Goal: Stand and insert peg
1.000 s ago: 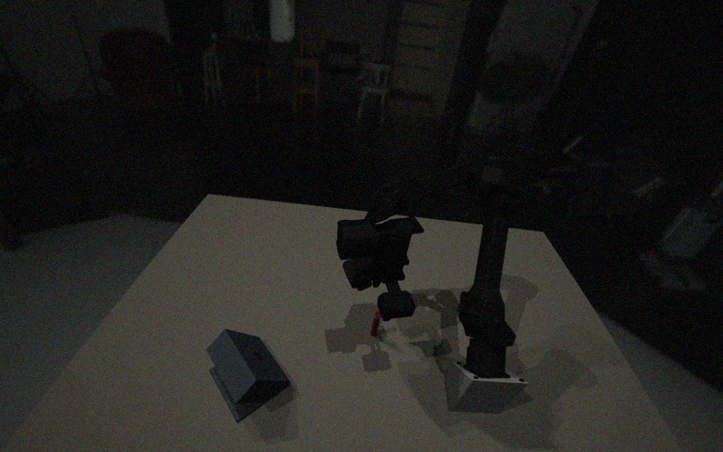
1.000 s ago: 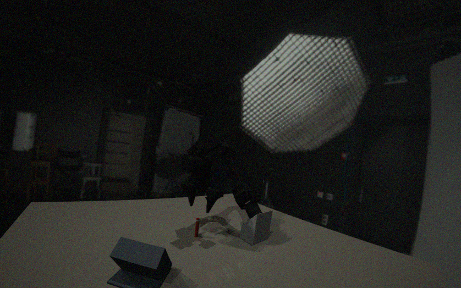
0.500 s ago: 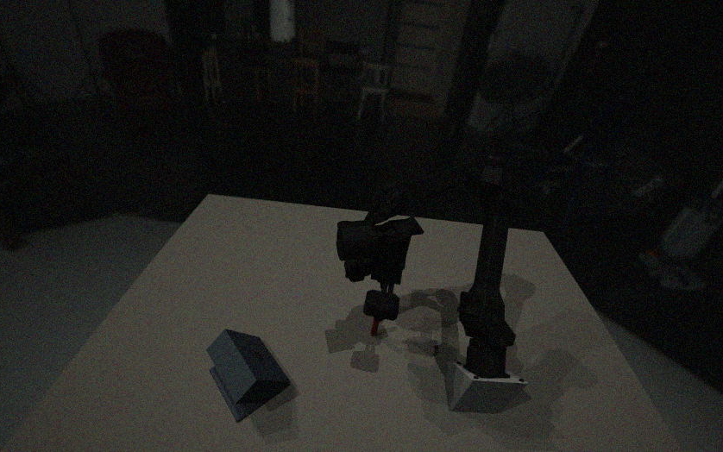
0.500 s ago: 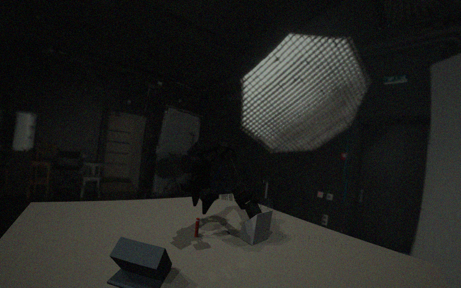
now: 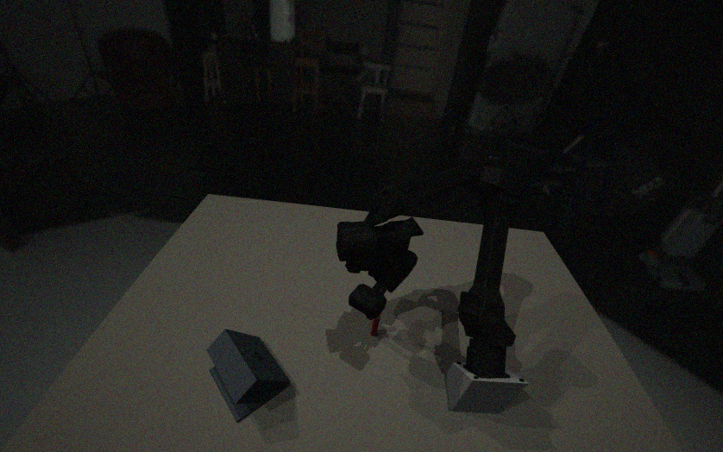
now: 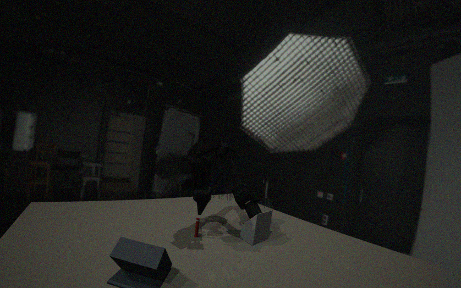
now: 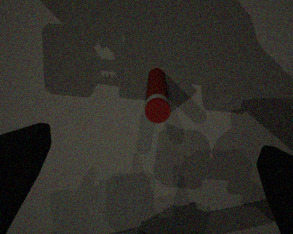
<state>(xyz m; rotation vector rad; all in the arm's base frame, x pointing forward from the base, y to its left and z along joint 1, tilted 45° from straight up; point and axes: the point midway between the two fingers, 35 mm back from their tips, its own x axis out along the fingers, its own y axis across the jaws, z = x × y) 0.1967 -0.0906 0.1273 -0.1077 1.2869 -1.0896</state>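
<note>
Now: the peg 60 mm below my gripper tip. The rest, counted from my gripper tip: sloped panel (270 mm ahead, 100 mm to the left, 70 mm below).
</note>
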